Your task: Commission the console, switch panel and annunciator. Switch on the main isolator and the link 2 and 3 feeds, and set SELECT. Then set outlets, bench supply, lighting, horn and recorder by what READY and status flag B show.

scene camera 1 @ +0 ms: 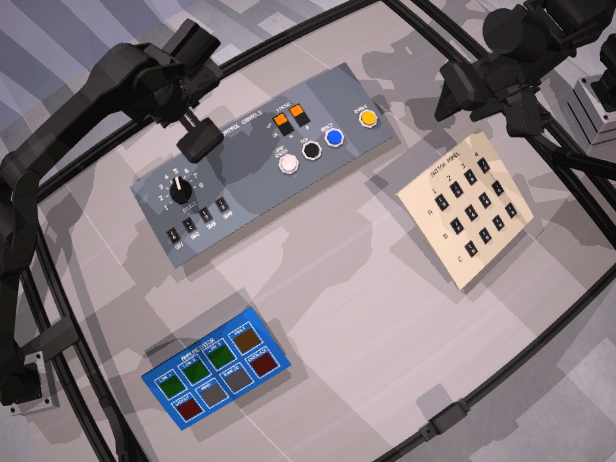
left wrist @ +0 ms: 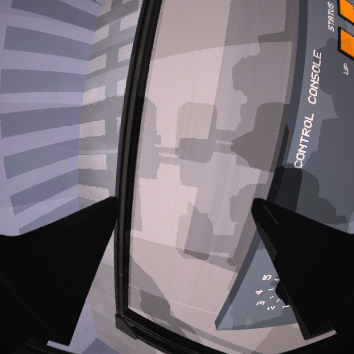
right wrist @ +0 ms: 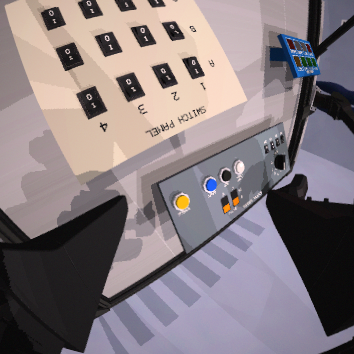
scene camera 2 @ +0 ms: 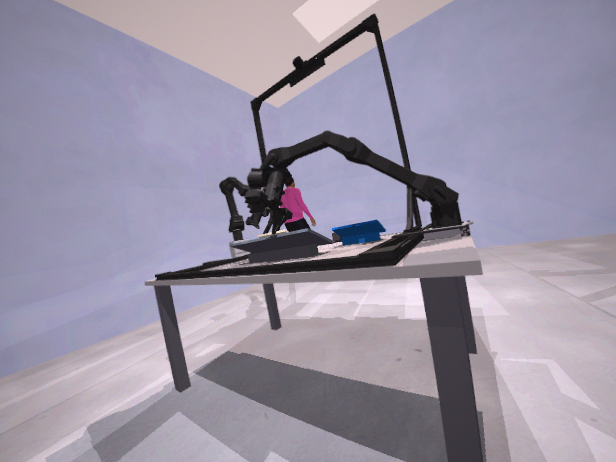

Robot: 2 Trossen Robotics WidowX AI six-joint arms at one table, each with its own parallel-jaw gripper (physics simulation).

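Places are measured from the left arm's base along level axes (x right, y back, z down), in centimetres.
Pixels of known places: left gripper, fingertip midpoint: (scene camera 1: 182,115) (left wrist: 185,204) (scene camera 2: 265,230); right gripper, fingertip midpoint: (scene camera 1: 454,119) (right wrist: 197,199) (scene camera 2: 262,222); left arm's base, origin of the base link: (scene camera 1: 25,383) (right wrist: 315,98) (scene camera 2: 448,225); right arm's base, origin of the base link: (scene camera 1: 610,95) (scene camera 2: 238,240).
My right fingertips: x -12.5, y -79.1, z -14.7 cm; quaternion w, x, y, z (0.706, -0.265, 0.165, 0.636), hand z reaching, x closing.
Ahead of a thing's pixels: the offset from my right fingertips to its top centre. "spot": to the spot under its first point.
The grey console @[dx -10.9, dy +27.2, dz +7.4 cm] (scene camera 1: 250,185) (scene camera 2: 287,241) (left wrist: 325,115) (right wrist: 200,225) has a SELECT knob @[dx -8.3, dy +40.5, dz +7.4 cm] (scene camera 1: 181,191) (right wrist: 280,161) pointing at 5. Status flags A @[spot: dx -13.9, dy +22.1, dz +9.7 cm] (scene camera 1: 283,124) and B @[spot: dx -14.7, dy +19.2, dz +9.7 cm] (scene camera 1: 299,115) show orange in their upper halves. Rockers SW1 to SW4 are too small to read. The cream switch panel (scene camera 1: 425,210) (right wrist: 60,135) has rows A to C of rockers. On the blue annunciator @[dx +18.5, dy +43.5, dz +9.3 cm] (scene camera 1: 272,345) (scene camera 2: 359,232) (right wrist: 287,52) all windows look dim, READY grey. My left gripper (scene camera 1: 196,92) (left wrist: 185,204) is open above the console's upper edge. My right gripper (scene camera 1: 477,122) (right wrist: 197,199) is open, above and beyond the switch panel's upper edge.
The console carries white @[dx -7.8, dy +23.4, dz +10.8 cm] (scene camera 1: 288,164), black @[dx -8.8, dy +19.3, dz +10.8 cm] (scene camera 1: 311,150), blue @[dx -9.8, dy +15.2, dz +10.8 cm] (scene camera 1: 334,137) and yellow @[dx -11.4, dy +8.8, dz +10.8 cm] (scene camera 1: 368,118) buttons. Black rails edge the table. A black overhead frame (scene camera 2: 392,97) rises above it. A person in pink (scene camera 2: 296,205) stands behind the table in scene camera 2.
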